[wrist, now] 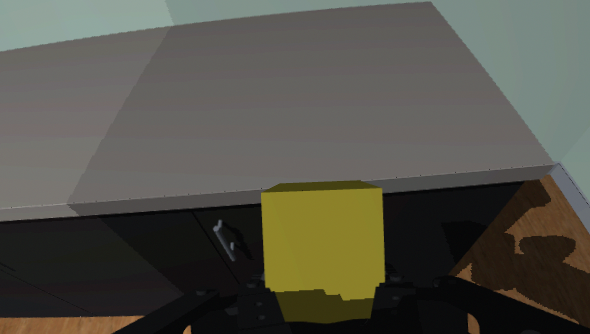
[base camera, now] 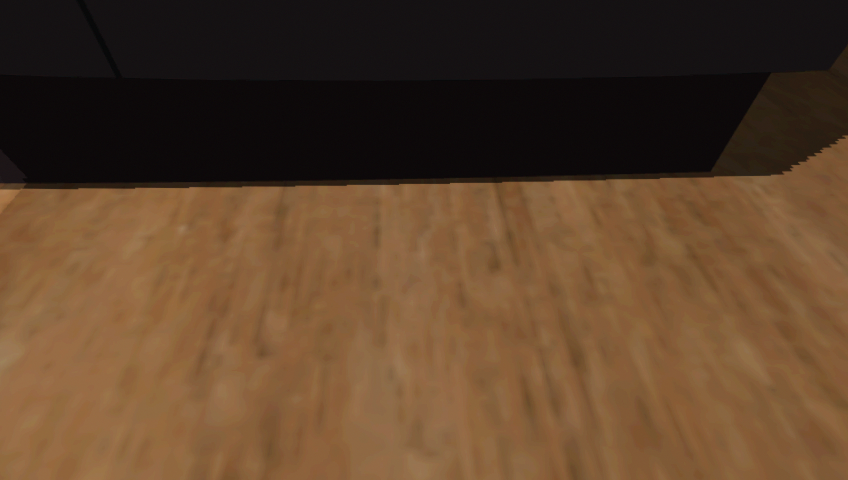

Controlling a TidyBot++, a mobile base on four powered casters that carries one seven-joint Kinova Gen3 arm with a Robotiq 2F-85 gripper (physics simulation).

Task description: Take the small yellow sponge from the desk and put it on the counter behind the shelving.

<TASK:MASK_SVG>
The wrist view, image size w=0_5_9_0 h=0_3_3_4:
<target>my gripper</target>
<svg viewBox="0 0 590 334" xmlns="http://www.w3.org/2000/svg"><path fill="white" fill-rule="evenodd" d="M590 328L452 275L434 278L432 280L433 288L413 286L413 279L410 276L398 273L391 264L385 262L385 283L379 283L379 287L376 286L371 317L368 319L352 319L329 324L302 321L285 322L275 291L265 288L264 268L259 268L253 273L249 281L238 286L238 294L220 297L218 288L200 287L112 334L183 334L189 325L191 334L471 334L468 332L468 313L477 320L480 334L590 334Z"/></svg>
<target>yellow sponge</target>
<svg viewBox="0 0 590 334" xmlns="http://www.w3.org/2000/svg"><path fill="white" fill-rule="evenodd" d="M381 187L360 180L279 183L261 192L265 288L275 291L285 322L302 321L329 324L371 317L376 286L379 287L379 283L385 283L383 197Z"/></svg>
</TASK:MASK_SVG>
